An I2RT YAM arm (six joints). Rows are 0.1 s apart.
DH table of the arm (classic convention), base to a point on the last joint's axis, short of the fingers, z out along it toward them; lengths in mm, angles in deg. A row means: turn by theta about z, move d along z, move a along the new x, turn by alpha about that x. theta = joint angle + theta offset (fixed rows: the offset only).
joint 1: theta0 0, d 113.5, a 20, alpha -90
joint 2: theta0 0, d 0, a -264, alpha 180
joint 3: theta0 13.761, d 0, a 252.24, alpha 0
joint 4: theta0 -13.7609, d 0, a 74, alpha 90
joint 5: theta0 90, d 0, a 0, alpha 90
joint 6: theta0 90, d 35.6, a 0, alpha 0
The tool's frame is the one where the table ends.
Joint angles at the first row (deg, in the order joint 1, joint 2, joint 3, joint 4, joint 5, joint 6):
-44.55, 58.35, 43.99, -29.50, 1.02, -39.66
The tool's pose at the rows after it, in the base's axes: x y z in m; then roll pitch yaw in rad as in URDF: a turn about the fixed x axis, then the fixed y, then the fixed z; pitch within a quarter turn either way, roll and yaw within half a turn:
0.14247 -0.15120 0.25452 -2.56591 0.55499 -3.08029
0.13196 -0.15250 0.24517 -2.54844 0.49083 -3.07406
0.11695 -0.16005 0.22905 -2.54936 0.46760 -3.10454
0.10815 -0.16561 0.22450 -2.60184 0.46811 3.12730
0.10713 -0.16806 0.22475 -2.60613 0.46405 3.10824
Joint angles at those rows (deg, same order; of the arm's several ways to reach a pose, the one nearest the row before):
-46.61, 57.64, 43.00, -30.84, 0.57, -40.71
-48.85, 56.65, 40.92, -31.28, 1.58, -44.59
-53.81, 56.26, 37.31, -28.83, 0.16, -47.69
-57.25, 57.08, 37.25, -30.17, -2.20, -48.08
-57.82, 57.60, 37.62, -30.32, -1.88, -47.81

